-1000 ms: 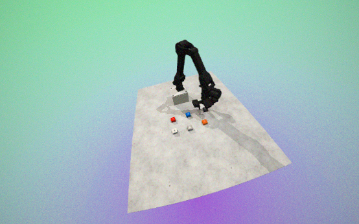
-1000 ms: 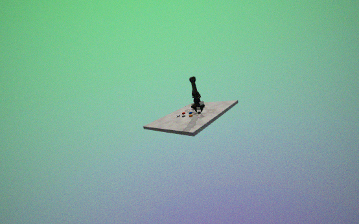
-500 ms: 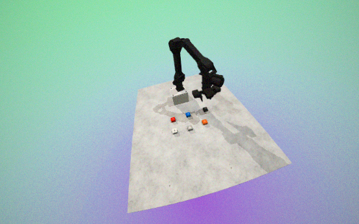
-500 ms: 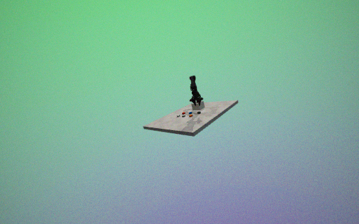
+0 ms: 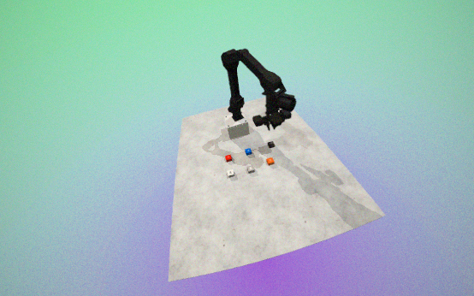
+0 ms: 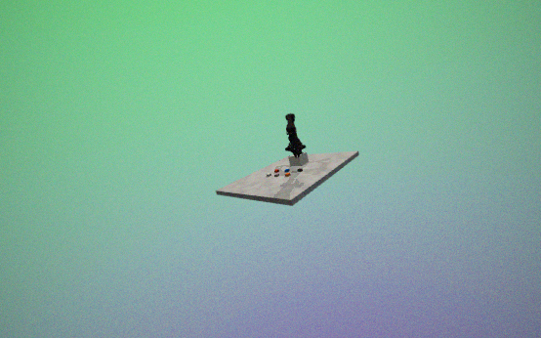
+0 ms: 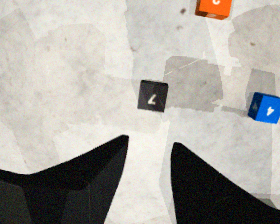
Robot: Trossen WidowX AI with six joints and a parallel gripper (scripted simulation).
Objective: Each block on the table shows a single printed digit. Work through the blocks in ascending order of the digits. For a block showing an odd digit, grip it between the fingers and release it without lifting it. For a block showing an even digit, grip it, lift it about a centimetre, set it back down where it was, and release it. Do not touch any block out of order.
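My gripper tip is now 100 mm short of the grey block, 190 mm to the left of it and 110 mm above it. Also, from my gripper tip: orange block 100 mm ahead, 70 mm to the right, 110 mm below; black block 110 mm below; blue block 20 mm behind, 140 mm to the right, 110 mm below.
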